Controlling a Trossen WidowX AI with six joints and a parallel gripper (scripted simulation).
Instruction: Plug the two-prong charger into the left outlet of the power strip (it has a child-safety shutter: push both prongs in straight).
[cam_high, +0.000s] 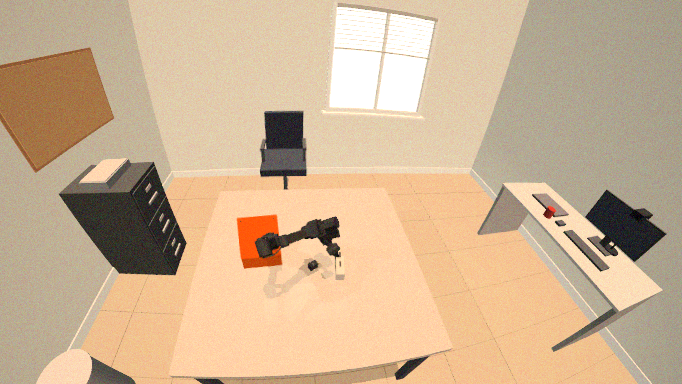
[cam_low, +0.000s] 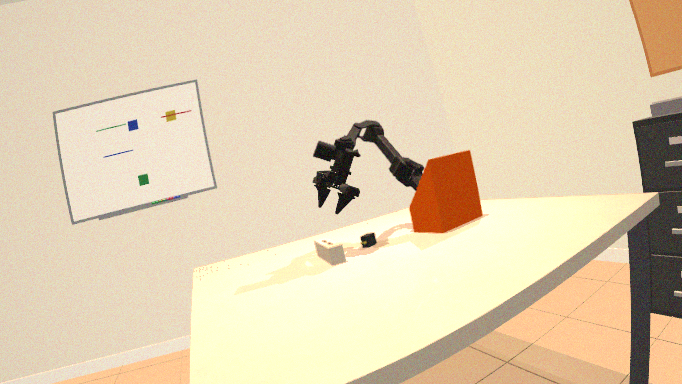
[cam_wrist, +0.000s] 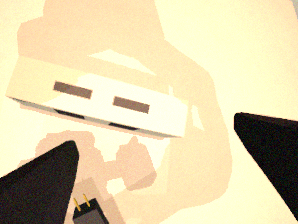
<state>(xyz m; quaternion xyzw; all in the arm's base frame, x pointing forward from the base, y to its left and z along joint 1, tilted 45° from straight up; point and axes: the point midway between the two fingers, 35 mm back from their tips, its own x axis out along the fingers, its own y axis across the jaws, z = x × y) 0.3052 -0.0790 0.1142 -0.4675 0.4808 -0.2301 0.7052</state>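
Right now the two-prong charger is 13 cm below my gripper tip, 9 cm behind it and 4 cm to the left of it.
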